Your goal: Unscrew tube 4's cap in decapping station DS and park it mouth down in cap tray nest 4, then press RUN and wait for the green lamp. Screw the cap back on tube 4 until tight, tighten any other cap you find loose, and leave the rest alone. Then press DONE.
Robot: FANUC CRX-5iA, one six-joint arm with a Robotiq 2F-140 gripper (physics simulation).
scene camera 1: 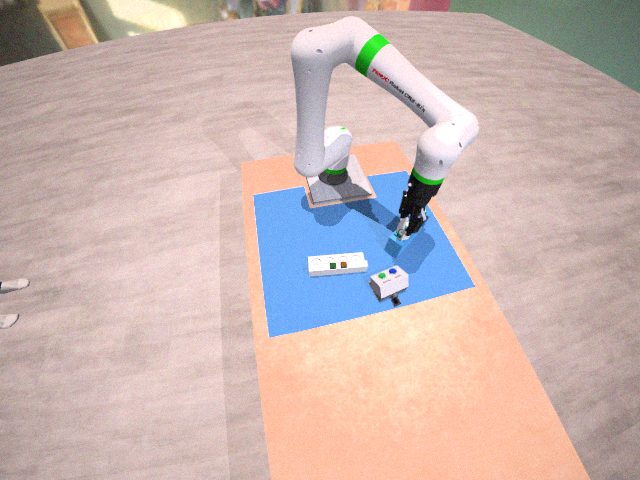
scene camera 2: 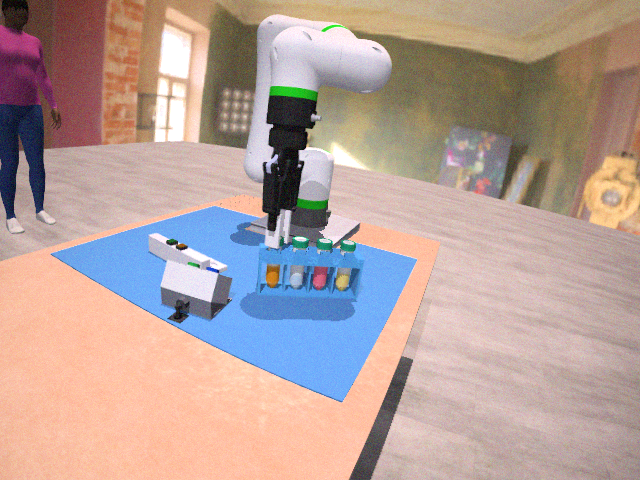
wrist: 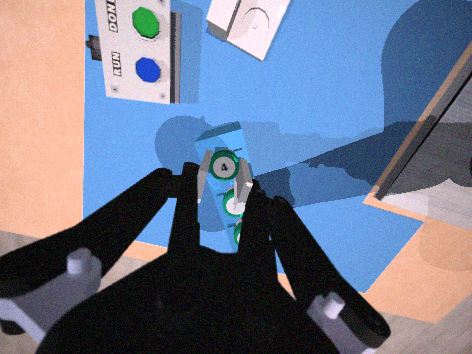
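Seen in the pictures: gripper, fingertip midpoint: (scene camera 1: 401, 234) (scene camera 2: 276, 244) (wrist: 223, 166); arm's base, origin of the base link: (scene camera 1: 332, 174) (scene camera 2: 306, 220).
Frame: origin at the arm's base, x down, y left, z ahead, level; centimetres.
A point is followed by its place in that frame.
A translucent blue rack (scene camera 1: 395, 250) @(x -2.0, y 7.4, z 49.9 cm) (scene camera 2: 310, 262) @(x -5.5, y 17.5, z 46.5 cm) holds upright tubes with green caps. Tube 4 (scene camera 2: 272, 277) @(x -0.8, y 10.2, z 48.5 cm) has orange contents and stands at the rack's left end in scene camera 2. My gripper (scene camera 2: 279, 242) @(x -8.0, y 10.0, z 47.2 cm) (wrist: 223, 166) @(x -8.0, y 10.0, z 47.2 cm) points down over it, its pale fingertips against both sides of cap 4 (wrist: 224, 167) @(x -9.3, y 9.6, z 47.1 cm); it looks shut on that cap. The cap is upright at the tube's mouth; the thread is hidden. The white cap tray (scene camera 1: 317, 270) @(x -1.5, y -23.7, z 48.0 cm) (scene camera 2: 156, 249) @(x 1.2, y -23.2, z 48.3 cm) (wrist: 251, 44) @(x 1.7, y -5.0, z 46.6 cm) shows empty nests and dark green and amber lamps. The control box (scene camera 1: 393, 288) @(x -2.8, y -1.0, z 63.9 cm) (scene camera 2: 188, 283) @(x -2.8, y -0.1, z 63.9 cm) has blue RUN (wrist: 148, 70) @(x -4.1, y 1.5, z 57.9 cm) and green DONE (wrist: 146, 22) @(x -4.1, y -3.0, z 58.2 cm) buttons.
Three more capped tubes, with whitish (scene camera 2: 296, 279) @(x -0.6, y 14.8, z 46.1 cm), pink (scene camera 2: 320, 279) @(x -0.9, y 19.4, z 43.7 cm) and yellow (scene camera 2: 342, 279) @(x -1.1, y 23.8, z 41.4 cm) contents, stand beside tube 4. A small black fixture (scene camera 1: 395, 300) @(x 2.7, y -0.1, z 66.8 cm) (scene camera 2: 178, 310) @(x 1.1, y 0.2, z 67.5 cm) is beside the control box. The arm's base plate (scene camera 1: 341, 192) @(x 0.7, y -0.2, z 12.2 cm) is at the blue mat's back edge.
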